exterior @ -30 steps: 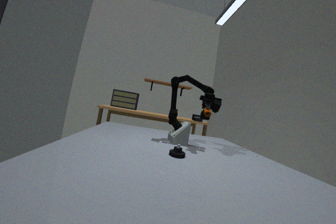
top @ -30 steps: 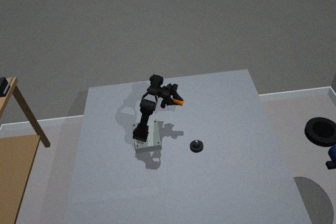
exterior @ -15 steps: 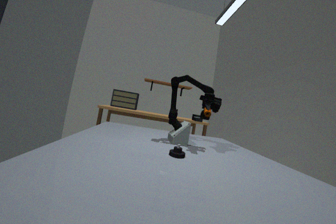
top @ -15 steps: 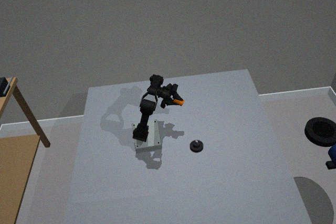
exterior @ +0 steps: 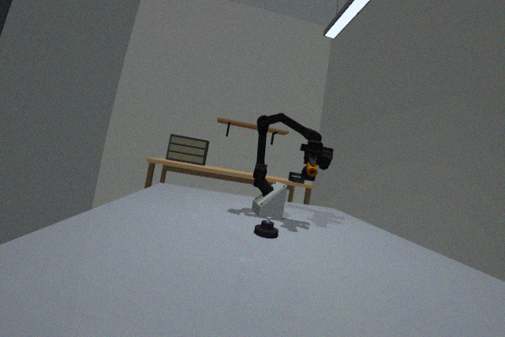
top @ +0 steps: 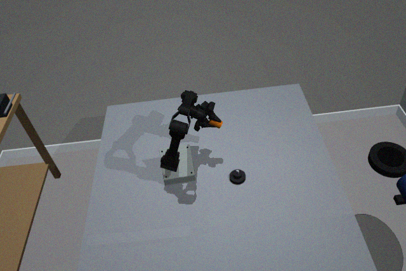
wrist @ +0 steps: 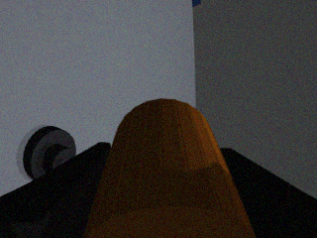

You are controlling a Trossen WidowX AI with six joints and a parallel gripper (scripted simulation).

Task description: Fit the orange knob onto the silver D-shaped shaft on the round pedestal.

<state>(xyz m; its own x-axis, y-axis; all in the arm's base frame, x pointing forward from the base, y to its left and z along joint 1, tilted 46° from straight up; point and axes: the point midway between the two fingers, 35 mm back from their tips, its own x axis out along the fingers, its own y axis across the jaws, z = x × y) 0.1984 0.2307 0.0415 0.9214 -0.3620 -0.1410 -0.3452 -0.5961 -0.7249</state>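
Right now my gripper tip is 30 mm past the orange knob and 20 mm below it. Also, from my gripper tip: round black pedestal: 220 mm below, 160 mm to the right, 80 mm ahead.
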